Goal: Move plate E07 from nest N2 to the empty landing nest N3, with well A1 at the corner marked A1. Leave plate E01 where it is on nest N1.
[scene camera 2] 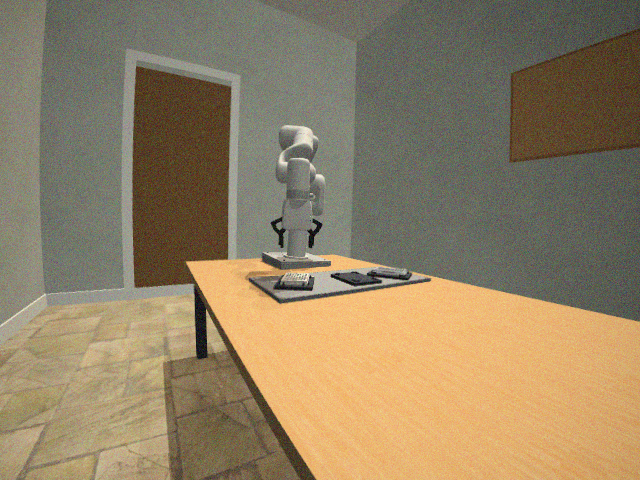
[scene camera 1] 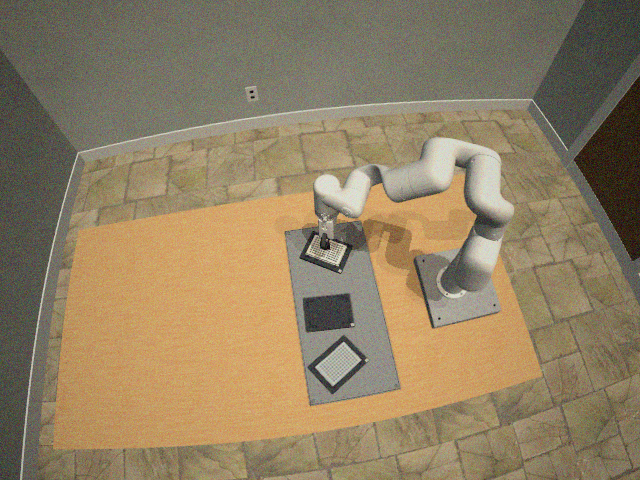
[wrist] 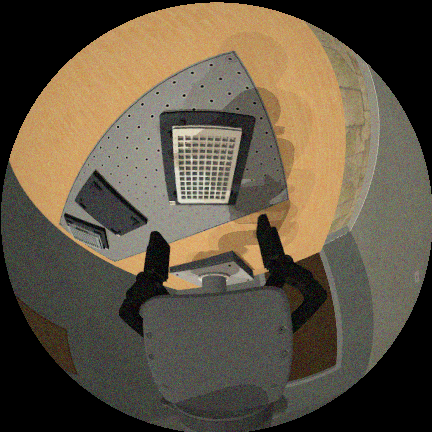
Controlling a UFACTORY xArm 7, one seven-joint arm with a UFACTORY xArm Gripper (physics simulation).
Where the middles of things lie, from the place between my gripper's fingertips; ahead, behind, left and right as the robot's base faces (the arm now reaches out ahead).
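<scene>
My hand: 120 mm above black plate holder (scene camera 1: pixel 330 312), 10 mm past it, 230 mm to the right of it.
</scene>
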